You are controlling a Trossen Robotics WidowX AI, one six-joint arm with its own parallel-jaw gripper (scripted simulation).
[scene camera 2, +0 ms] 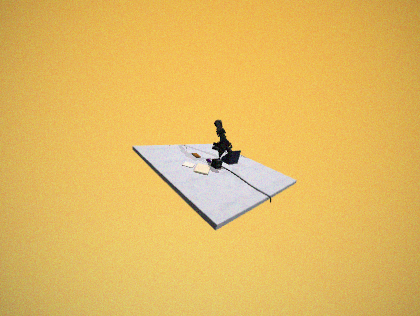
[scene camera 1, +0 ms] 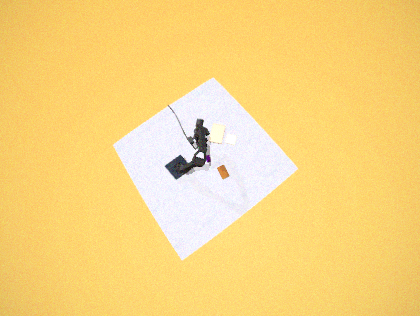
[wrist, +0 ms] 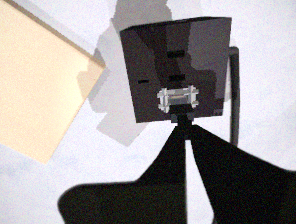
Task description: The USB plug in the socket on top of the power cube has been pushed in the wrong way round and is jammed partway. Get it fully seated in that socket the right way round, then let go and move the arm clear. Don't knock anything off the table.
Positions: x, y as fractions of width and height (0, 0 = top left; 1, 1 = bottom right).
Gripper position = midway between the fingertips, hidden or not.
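A USB plug is held by the gripper (wrist: 0.63, 0.59).
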